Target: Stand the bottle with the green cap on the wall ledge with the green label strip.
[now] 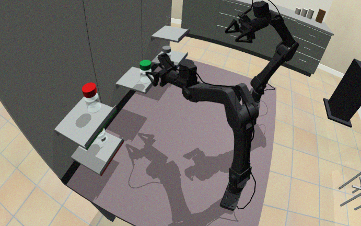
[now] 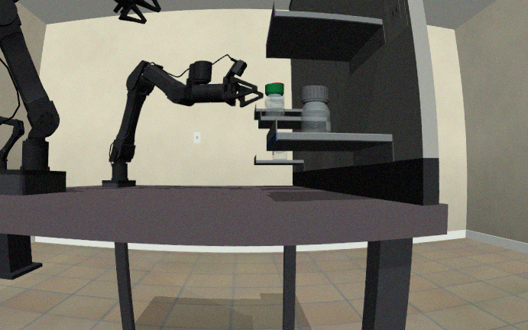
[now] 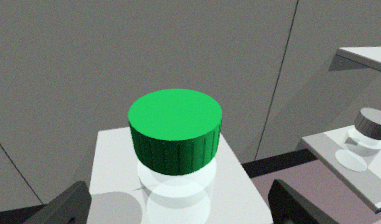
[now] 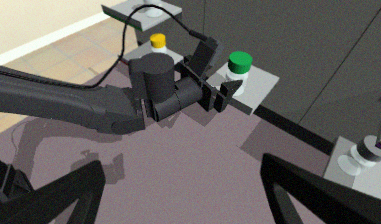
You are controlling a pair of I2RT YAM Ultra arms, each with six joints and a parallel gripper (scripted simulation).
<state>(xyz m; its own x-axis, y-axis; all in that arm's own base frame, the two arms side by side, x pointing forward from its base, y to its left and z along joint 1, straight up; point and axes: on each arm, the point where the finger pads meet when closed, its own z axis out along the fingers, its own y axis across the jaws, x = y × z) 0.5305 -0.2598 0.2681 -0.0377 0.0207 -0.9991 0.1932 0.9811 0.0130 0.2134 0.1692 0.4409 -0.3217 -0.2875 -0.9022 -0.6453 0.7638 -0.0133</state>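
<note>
The green-capped bottle lies 50 mm ahead of my left hand, 40 mm below it and 10 mm to the right of it. The rest, counted from my left hand: grey-capped bottle (350 mm to the right, 130 mm below, 90 mm ahead); red-capped bottle (330 mm to the left, 90 mm ahead, 60 mm above).
</note>
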